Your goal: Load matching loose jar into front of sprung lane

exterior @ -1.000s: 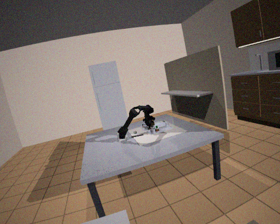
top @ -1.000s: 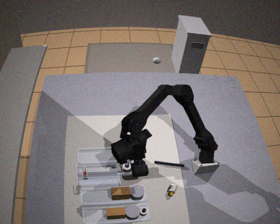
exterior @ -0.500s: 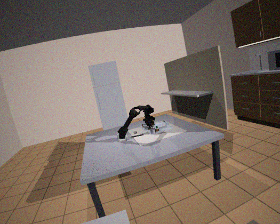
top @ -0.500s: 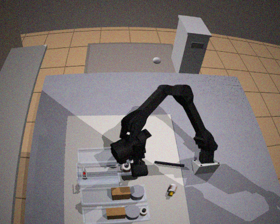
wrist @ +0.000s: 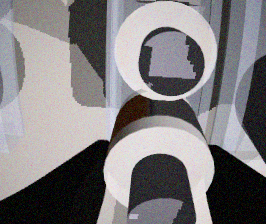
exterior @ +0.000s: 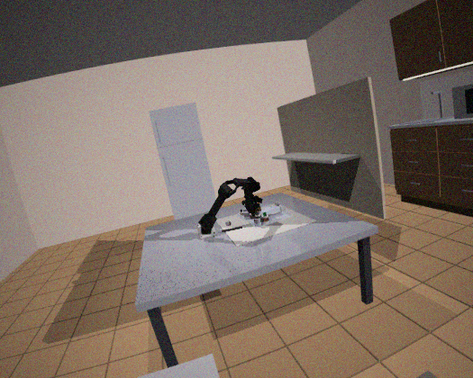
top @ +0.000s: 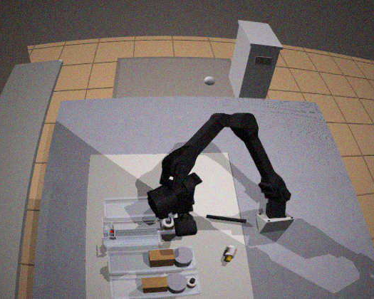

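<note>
Now: gripper tip 130 mm short of the sprung lane, 50 mm to the right of it and 40 mm above it. The rest, counted from my gripper tip: thin black bar: 160 mm behind, 50 mm below, 40 mm to the right; then red mark: 210 mm ahead, 80 mm to the left, 20 mm above.
</note>
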